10 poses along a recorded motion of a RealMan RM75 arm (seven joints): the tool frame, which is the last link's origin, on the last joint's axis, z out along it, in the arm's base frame.
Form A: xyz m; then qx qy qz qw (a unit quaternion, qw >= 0).
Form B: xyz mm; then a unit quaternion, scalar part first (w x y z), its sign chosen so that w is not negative. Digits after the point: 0 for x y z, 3 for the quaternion.
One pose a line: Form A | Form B
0.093 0.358 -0.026 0.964 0.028 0.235 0.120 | 93 358 -26 0.120 0.964 0.028 0.235
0.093 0.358 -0.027 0.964 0.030 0.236 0.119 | 93 358 -27 0.119 0.964 0.030 0.236
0.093 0.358 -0.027 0.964 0.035 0.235 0.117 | 93 358 -27 0.117 0.964 0.035 0.235
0.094 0.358 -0.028 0.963 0.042 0.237 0.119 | 94 358 -28 0.119 0.963 0.042 0.237
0.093 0.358 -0.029 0.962 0.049 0.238 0.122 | 93 358 -29 0.122 0.962 0.049 0.238
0.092 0.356 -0.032 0.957 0.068 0.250 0.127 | 92 356 -32 0.127 0.957 0.068 0.250
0.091 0.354 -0.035 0.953 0.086 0.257 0.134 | 91 354 -35 0.134 0.953 0.086 0.257
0.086 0.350 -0.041 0.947 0.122 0.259 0.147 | 86 350 -41 0.147 0.947 0.122 0.259
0.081 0.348 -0.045 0.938 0.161 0.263 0.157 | 81 348 -45 0.157 0.938 0.161 0.263
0.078 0.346 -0.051 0.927 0.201 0.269 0.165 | 78 346 -51 0.165 0.927 0.201 0.269
